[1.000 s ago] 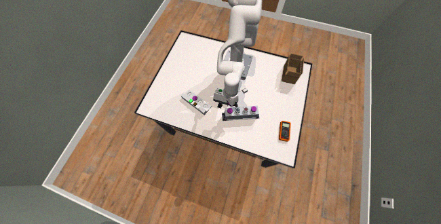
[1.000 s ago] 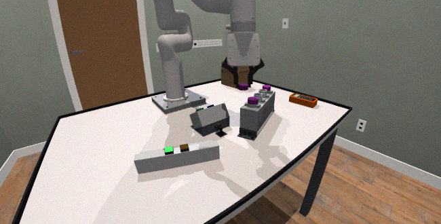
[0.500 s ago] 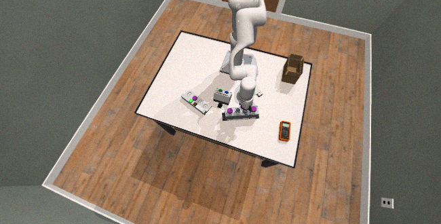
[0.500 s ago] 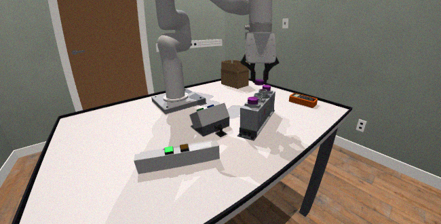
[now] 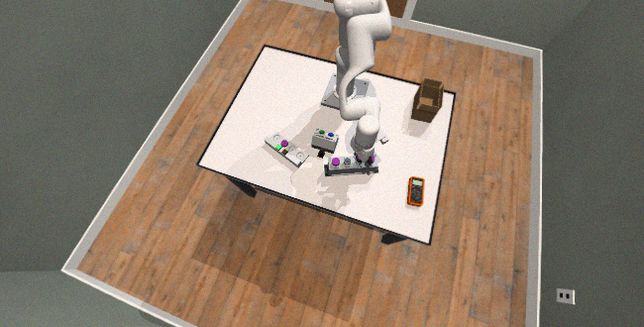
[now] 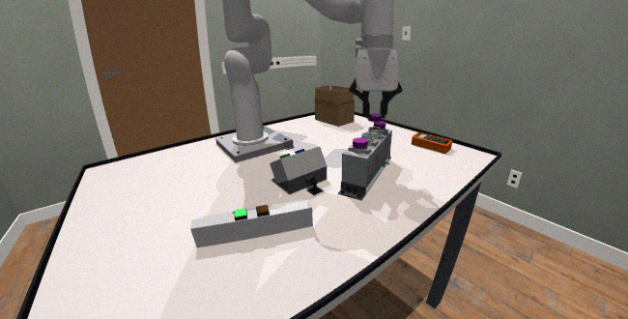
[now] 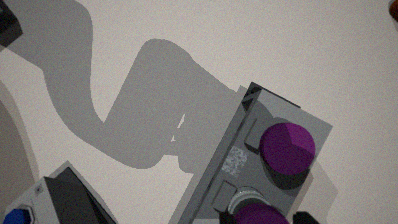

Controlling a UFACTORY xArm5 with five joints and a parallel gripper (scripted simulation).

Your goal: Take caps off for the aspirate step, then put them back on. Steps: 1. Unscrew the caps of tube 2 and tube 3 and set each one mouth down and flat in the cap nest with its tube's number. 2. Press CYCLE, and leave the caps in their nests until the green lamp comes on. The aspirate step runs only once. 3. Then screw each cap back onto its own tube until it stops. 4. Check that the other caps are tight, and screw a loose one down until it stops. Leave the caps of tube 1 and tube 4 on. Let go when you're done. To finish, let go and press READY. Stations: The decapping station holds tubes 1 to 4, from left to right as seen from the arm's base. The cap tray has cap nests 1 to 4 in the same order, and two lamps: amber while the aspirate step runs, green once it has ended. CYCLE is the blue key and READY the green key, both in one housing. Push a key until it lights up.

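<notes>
My gripper is now 1 cm short of the grey decapping station, 2 cm to the left of it and 17 cm above it. Round my hand: key housing: 8 cm behind, 19 cm to the right, 12 cm below; purple cap: 2 cm below; blue key: 10 cm behind, 17 cm to the right, 10 cm below.
</notes>
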